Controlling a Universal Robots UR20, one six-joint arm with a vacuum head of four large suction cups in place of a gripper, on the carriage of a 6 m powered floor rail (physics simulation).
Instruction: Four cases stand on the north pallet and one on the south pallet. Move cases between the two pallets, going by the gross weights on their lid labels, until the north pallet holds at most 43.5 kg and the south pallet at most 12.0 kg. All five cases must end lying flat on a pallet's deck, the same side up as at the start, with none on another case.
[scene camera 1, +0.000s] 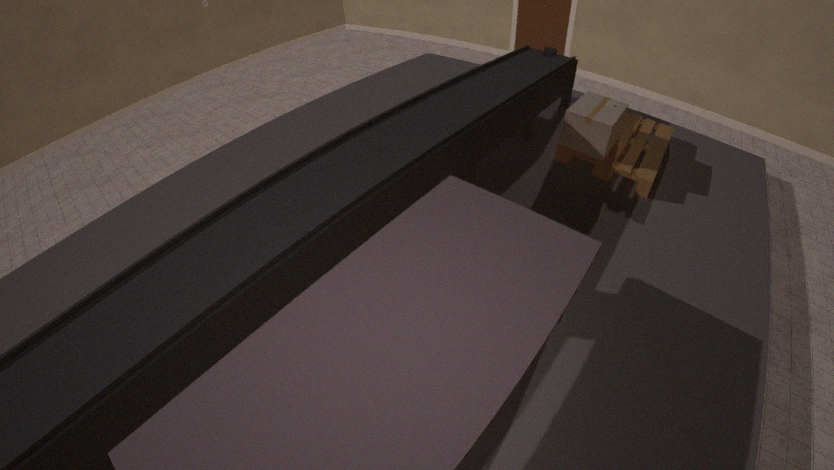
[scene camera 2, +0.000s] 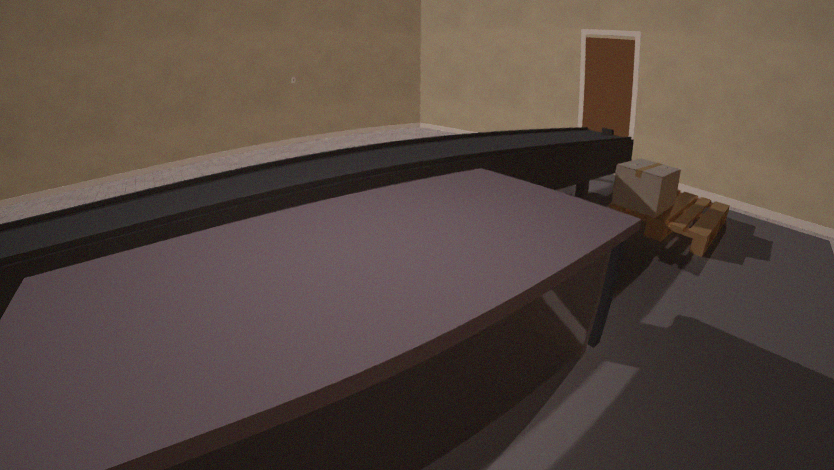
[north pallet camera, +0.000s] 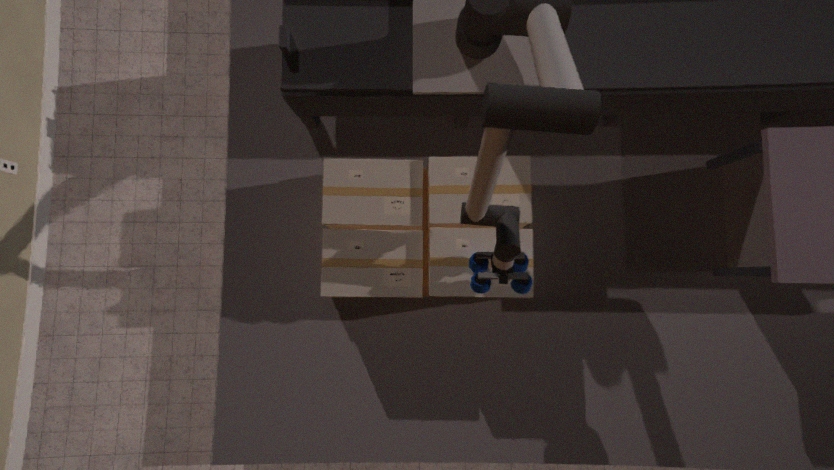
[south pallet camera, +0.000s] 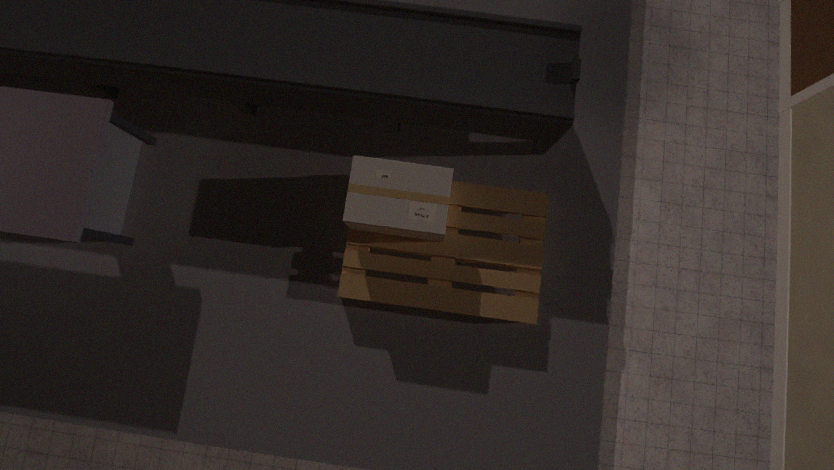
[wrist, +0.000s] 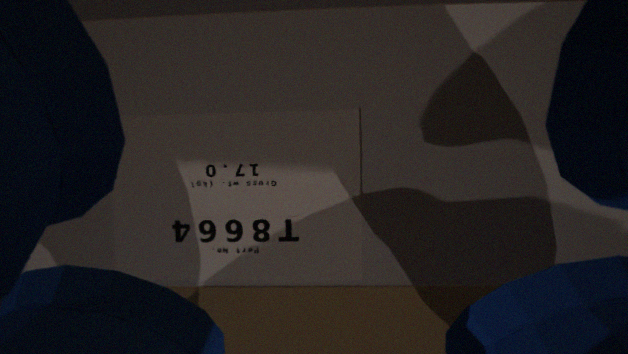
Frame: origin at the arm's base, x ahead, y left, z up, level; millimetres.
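Where they show: hand at its tool point: (wrist: 331, 242); arm's base at its link origin: (north pallet camera: 478, 37).
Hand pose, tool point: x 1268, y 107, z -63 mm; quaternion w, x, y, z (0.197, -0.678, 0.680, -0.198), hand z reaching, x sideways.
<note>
Each offset is from my tool point to the centre of the thing. Level surfaces: height alone.
My suction head (north pallet camera: 500, 273) is open and hangs over the lower-right case {dx -69, dy -83, dz -215 mm} (north pallet camera: 446, 284) (wrist: 300, 75) of the north pallet (north pallet camera: 425, 204), holding nothing. In the wrist view its lid label {dx +11, dy +56, dz -67 mm} (wrist: 240, 210) reads T8664, gross 17.0 kg, upside down. Three more cases stand flat on that pallet: upper left (north pallet camera: 371, 175), upper right (north pallet camera: 446, 204), partly behind my arm, and lower left (north pallet camera: 344, 283). Their labels are too small to read. The fifth case (south pallet camera: 396, 198) (scene camera 1: 589, 131) (scene camera 2: 641, 189) stands flat on the upper-left part of the south pallet (south pallet camera: 496, 251) (scene camera 2: 712, 221), its label unreadable.
The dark floor rail (scene camera 1: 326, 192) (scene camera 2: 291, 169) (south pallet camera: 291, 52) runs along both pallets. The arm's carriage (north pallet camera: 434, 70) is on it by the north pallet. A mauve table {dz +23 mm} (scene camera 1: 373, 326) (scene camera 2: 326, 274) (north pallet camera: 808, 204) (south pallet camera: 40, 163) stands between the pallets.
</note>
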